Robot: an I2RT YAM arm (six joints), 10 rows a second.
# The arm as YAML. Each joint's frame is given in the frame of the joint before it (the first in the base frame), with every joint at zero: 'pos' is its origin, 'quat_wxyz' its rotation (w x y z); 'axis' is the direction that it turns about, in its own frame. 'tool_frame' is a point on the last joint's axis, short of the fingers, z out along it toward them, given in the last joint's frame.
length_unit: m
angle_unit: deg
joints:
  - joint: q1
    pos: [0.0, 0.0, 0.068]
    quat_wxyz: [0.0, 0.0, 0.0, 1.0]
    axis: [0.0, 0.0, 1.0]
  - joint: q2
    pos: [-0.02, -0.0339, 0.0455]
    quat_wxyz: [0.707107, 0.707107, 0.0, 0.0]
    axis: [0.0, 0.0, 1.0]
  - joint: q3
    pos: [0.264, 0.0, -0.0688]
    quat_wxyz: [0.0, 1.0, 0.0, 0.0]
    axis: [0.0, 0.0, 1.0]
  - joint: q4
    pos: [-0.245, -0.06, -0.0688]
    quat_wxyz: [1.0, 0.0, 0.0, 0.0]
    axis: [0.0, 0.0, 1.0]
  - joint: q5
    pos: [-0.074, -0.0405, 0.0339]
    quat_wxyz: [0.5, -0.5, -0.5, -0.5]
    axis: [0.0, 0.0, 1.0]
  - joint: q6
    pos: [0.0, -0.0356, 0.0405]
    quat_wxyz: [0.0, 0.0, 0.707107, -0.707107]
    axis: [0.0, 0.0, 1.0]
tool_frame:
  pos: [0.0, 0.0, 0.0]
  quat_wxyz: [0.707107, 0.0, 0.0, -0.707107]
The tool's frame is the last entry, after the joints.
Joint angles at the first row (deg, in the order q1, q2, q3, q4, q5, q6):
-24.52 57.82 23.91 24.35 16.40 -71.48
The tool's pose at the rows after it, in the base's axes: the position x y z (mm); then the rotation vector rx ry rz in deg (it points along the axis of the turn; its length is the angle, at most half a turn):
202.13 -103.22 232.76 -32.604 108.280 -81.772
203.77 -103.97 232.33 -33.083 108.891 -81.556
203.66 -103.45 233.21 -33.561 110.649 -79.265
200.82 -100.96 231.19 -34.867 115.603 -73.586
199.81 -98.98 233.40 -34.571 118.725 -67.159
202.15 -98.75 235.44 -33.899 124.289 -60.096
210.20 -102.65 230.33 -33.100 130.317 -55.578
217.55 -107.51 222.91 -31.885 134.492 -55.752
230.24 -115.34 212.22 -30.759 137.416 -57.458
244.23 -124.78 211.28 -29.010 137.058 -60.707
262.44 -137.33 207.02 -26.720 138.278 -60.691
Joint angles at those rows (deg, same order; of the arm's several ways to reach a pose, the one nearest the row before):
-24.52 59.04 24.50 25.17 16.35 -71.94
-24.52 59.60 24.92 24.66 16.35 -72.06
-24.52 59.13 25.90 21.07 15.63 -70.91
-24.48 57.92 27.45 12.51 14.11 -68.33
-24.52 57.29 29.50 5.60 11.56 -64.77
-24.48 58.49 33.04 -3.03 9.90 -60.89
-24.51 62.45 35.99 -8.05 10.04 -58.30
-24.48 66.07 37.30 -8.97 12.51 -57.31
-24.52 71.32 38.51 -6.79 15.28 -56.98
-24.83 75.52 40.59 -3.27 17.44 -57.25
-25.49 81.37 44.31 -1.84 18.01 -56.03

